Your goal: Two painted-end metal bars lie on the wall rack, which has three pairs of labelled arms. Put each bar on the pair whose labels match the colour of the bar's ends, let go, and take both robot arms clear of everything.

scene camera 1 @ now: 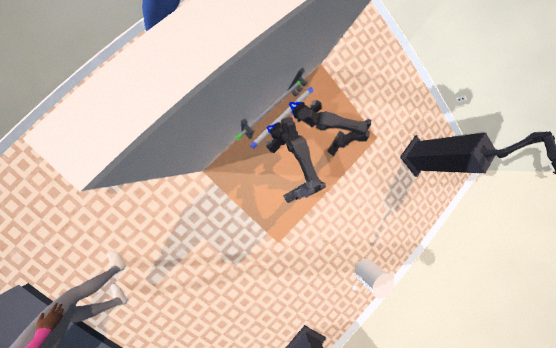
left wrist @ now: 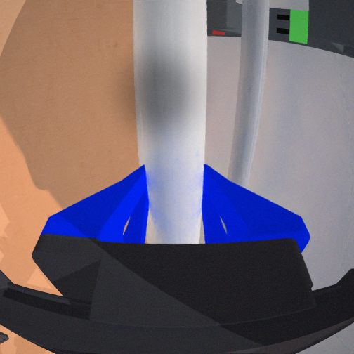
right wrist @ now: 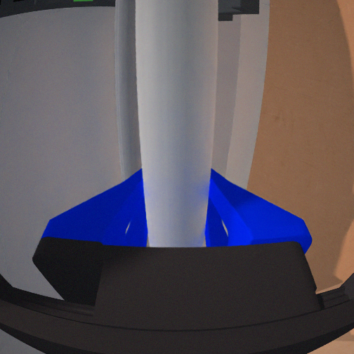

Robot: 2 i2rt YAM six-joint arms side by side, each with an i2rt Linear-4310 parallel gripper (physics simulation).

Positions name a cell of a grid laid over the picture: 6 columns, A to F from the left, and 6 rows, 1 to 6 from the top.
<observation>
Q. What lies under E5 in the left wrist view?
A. My left gripper.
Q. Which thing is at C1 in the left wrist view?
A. A pale bar.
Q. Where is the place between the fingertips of my right gripper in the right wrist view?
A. At C3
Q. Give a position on a pale bar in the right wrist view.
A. At C1
</observation>
